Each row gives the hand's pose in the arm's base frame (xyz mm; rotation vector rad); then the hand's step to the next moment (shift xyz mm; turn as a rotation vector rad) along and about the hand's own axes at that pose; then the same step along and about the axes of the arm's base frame.
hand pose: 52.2 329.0 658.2 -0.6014 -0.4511 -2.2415
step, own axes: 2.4 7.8 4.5 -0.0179 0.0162 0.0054
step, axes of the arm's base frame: 5.6 -4.3 6.1 0.0244 0.0025 -0.0032
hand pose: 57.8 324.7 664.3 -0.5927 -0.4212 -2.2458
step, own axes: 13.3 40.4 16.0 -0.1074 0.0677 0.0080
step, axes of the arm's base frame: 26.7 -26.9 25.1 0.1175 0.0230 -0.0430
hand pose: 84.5 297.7 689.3 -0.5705 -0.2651 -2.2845
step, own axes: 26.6 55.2 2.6 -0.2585 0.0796 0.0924
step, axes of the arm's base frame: 24.1 -54.1 15.9 0.2463 0.1392 -0.0406
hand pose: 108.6 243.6 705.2 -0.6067 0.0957 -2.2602
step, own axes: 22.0 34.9 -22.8 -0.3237 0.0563 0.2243
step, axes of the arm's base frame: 0.3 -42.6 -20.3 0.3285 0.2173 0.0561
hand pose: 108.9 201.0 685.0 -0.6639 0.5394 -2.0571
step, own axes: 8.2 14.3 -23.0 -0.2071 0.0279 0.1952
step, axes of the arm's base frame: -9.6 -11.5 -24.0 0.2380 0.1368 0.0801
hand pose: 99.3 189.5 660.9 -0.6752 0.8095 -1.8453
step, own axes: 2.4 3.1 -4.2 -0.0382 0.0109 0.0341
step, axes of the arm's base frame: -2.3 -2.2 -4.8 0.0457 0.0239 0.0091
